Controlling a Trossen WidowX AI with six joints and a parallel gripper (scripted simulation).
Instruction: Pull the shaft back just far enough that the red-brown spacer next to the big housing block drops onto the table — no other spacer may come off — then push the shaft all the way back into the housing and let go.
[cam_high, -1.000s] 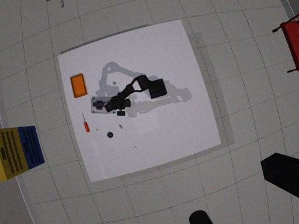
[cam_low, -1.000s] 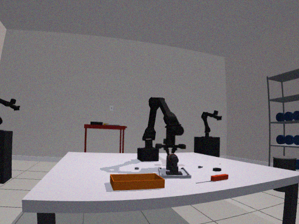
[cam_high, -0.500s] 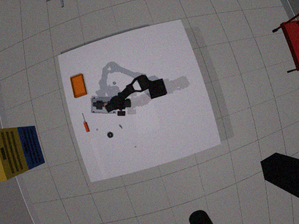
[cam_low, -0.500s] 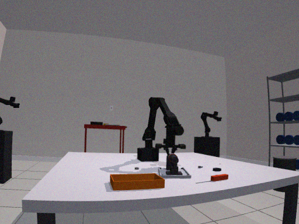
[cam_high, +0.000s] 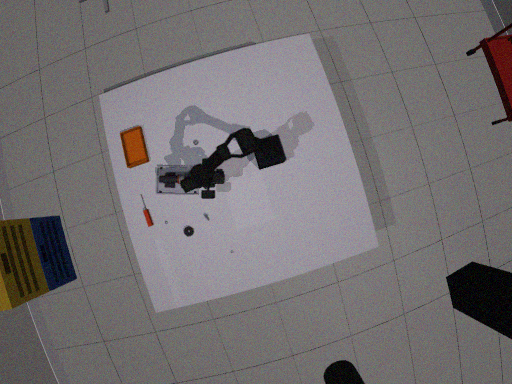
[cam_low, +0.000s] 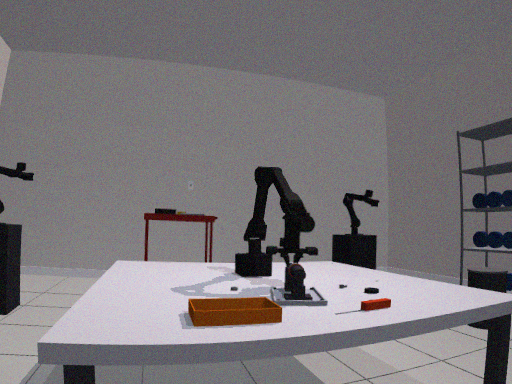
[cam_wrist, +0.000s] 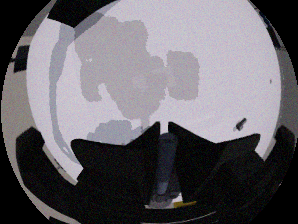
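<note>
The red-brown spacer lies 140 mm ahead of my gripper tip, 60 mm to the right of it and 30 mm above it. From my gripper tip the other things lie so: red-handled screwdriver (400 mm ahead, 10 mm to the left, 40 mm below); orange tray (340 mm ahead, 330 mm to the right, 40 mm below).
</note>
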